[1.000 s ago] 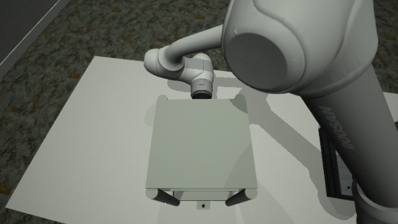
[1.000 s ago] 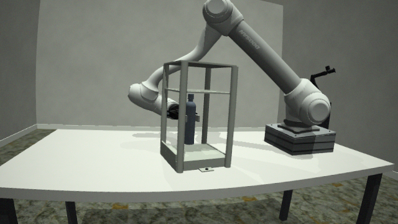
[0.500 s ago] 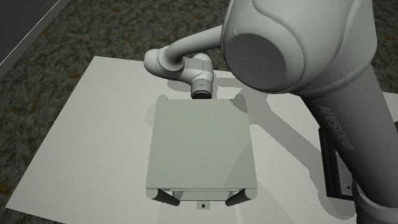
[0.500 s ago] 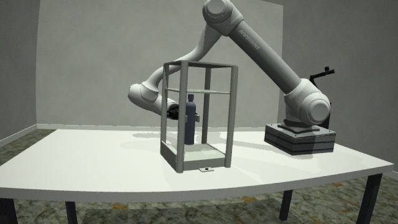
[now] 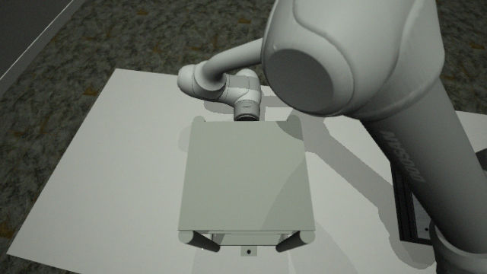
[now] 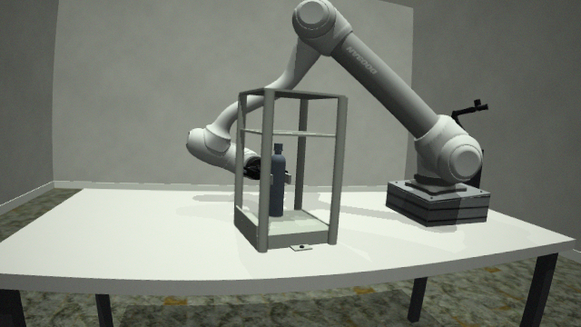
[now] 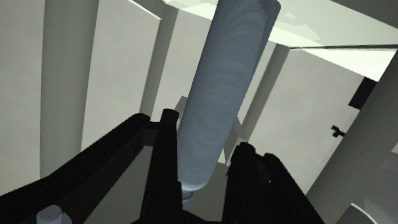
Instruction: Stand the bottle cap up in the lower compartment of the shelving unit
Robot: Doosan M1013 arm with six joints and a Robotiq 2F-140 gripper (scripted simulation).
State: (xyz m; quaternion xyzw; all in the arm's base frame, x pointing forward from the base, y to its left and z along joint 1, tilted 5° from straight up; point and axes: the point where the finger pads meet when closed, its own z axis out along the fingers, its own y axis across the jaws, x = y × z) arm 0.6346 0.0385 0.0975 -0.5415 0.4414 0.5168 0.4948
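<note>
The shelving unit lies 1 cm behind my hand, 6 cm to the left of it and 4 cm above it.
</note>
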